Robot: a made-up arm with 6 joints.
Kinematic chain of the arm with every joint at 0, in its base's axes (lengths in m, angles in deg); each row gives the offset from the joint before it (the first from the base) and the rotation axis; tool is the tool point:
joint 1: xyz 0 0 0.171 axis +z
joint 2: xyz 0 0.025 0 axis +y
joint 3: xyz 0 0 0.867 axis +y
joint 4: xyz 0 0 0.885 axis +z
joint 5: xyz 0 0 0 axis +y
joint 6: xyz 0 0 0.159 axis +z
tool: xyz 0 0 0
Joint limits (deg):
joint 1: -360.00..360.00
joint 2: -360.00..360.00
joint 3: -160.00..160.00
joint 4: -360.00..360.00
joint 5: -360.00..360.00
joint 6: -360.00..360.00
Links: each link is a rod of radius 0.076 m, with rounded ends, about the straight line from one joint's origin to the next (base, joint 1, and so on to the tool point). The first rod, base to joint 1, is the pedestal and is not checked.
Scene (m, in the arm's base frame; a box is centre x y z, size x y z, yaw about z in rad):
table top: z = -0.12
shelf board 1: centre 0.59 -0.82 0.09 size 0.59 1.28 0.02 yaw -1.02
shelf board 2: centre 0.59 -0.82 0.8 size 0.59 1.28 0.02 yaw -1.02
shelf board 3: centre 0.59 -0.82 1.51 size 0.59 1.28 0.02 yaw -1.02
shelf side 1: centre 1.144 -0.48 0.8 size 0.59 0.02 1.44 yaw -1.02
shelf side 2: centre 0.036 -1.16 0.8 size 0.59 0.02 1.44 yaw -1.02
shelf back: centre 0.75 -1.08 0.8 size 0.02 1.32 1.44 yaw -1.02
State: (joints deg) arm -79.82 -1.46 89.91 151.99 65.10 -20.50
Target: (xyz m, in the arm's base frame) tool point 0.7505 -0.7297 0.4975
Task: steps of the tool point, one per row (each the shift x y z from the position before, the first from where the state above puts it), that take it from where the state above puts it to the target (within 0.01 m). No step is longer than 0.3 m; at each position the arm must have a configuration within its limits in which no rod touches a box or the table.
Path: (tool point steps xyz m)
1: 0.1013 0.1709 0.0991
2: 0.0509 0.1849 0.0792
3: -0.0010 0.1846 0.0609
4: -0.0499 0.1710 0.0438
5: -0.0941 0.1463 0.0280
6: -0.1311 0.1128 0.0130
7: 0.2022 -0.1313 -0.1643
8: 0.1355 -0.1109 -0.2019
9: 0.0694 -0.0835 -0.2208
10: 0.0064 -0.0501 -0.2224
11: -0.0503 -0.0120 -0.2079
12: 0.0945 -0.1319 0.0257
13: 0.0866 -0.1403 0.0001
14: 0.0752 -0.1451 -0.0258

